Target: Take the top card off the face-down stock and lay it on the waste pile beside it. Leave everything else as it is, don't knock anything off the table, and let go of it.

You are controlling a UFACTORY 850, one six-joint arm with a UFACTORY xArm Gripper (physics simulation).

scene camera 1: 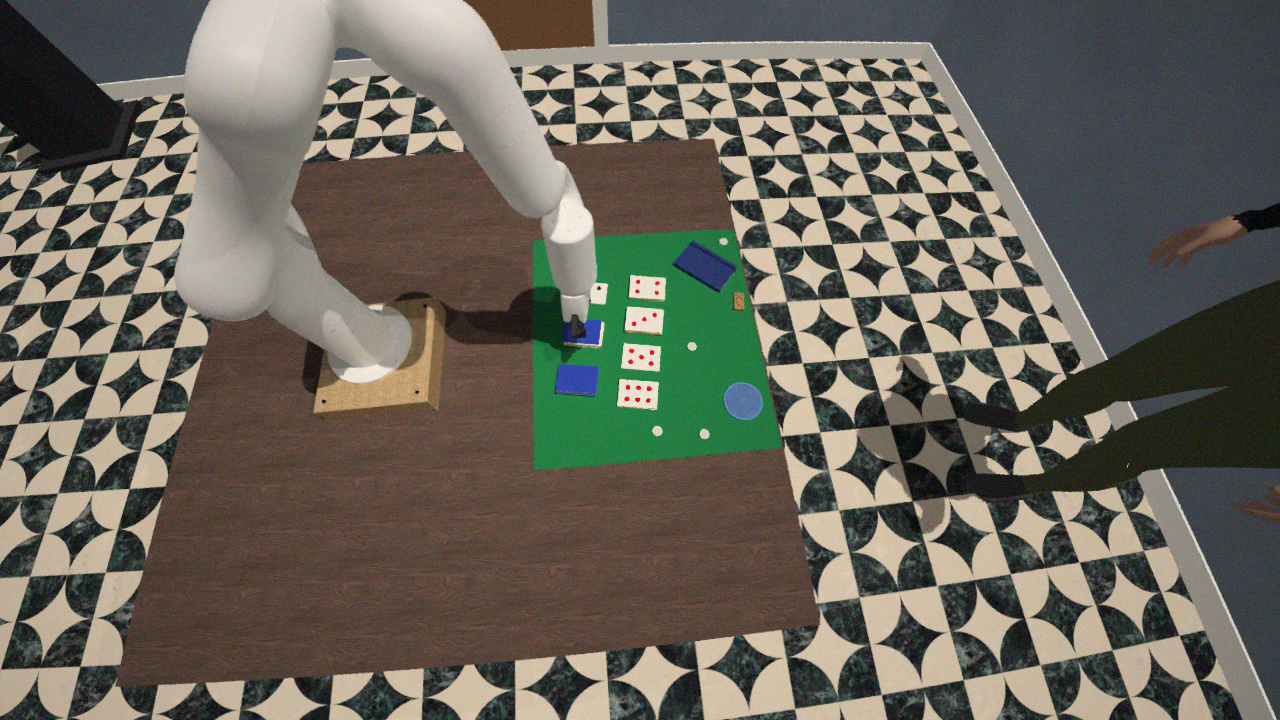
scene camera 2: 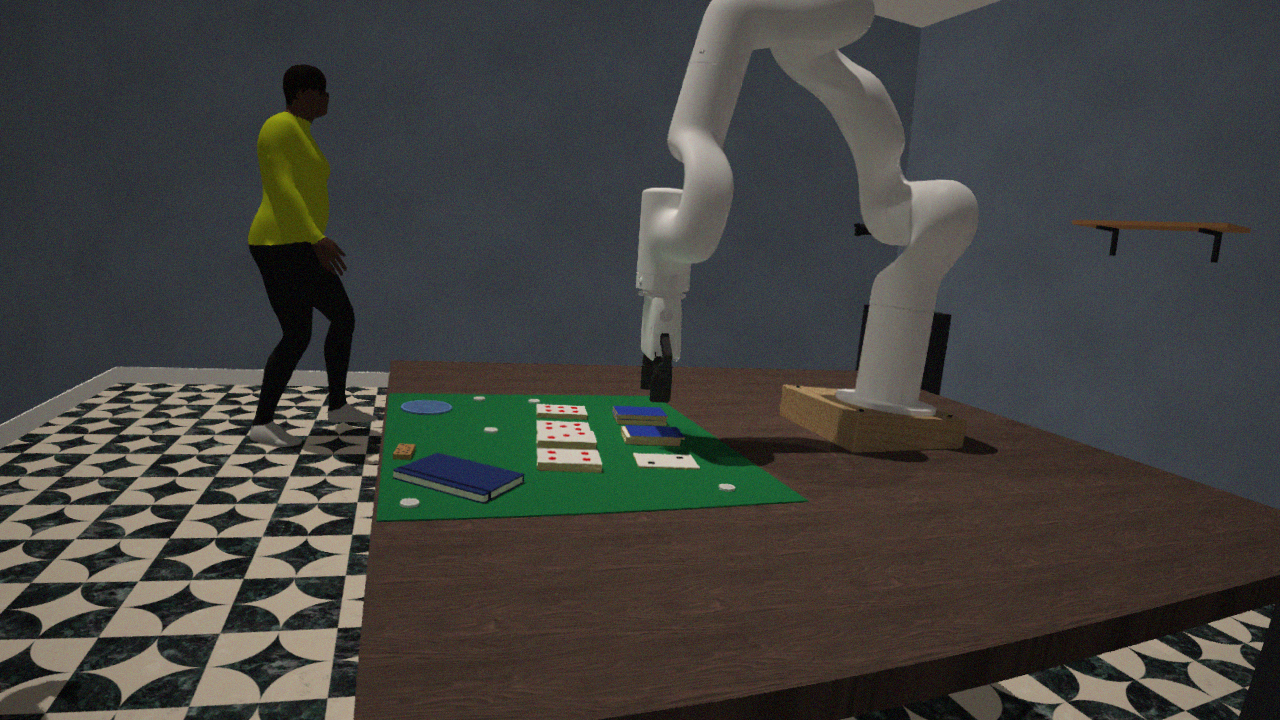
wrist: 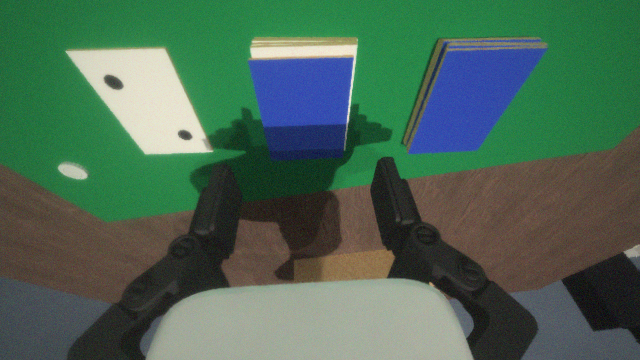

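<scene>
The face-down stock (scene camera 1: 577,379) (scene camera 2: 639,413) (wrist: 475,100) is a blue-backed pile on the green mat, at the right in the wrist view. Beside it is the waste pile (wrist: 302,50), with white cards showing at its far end. A single blue-backed card (scene camera 1: 595,329) (scene camera 2: 653,434) (wrist: 305,95) lies flat on the waste pile, shifted a little toward the robot's base. My gripper (scene camera 1: 577,327) (scene camera 2: 654,392) (wrist: 305,176) is open and empty, raised above the waste pile, with its shadow across the blue card.
A white card with two black dots (scene camera 1: 598,292) (scene camera 2: 666,461) (wrist: 140,100) lies on the waste pile's other side. Several red-dotted piles (scene camera 1: 640,357) (scene camera 2: 569,460) form a row beyond. A dark blue book (scene camera 1: 705,265) (scene camera 2: 458,476), a blue disc (scene camera 1: 742,401) (scene camera 2: 426,407) and a small brown block (scene camera 1: 738,300) (scene camera 2: 404,451) lie farther out.
</scene>
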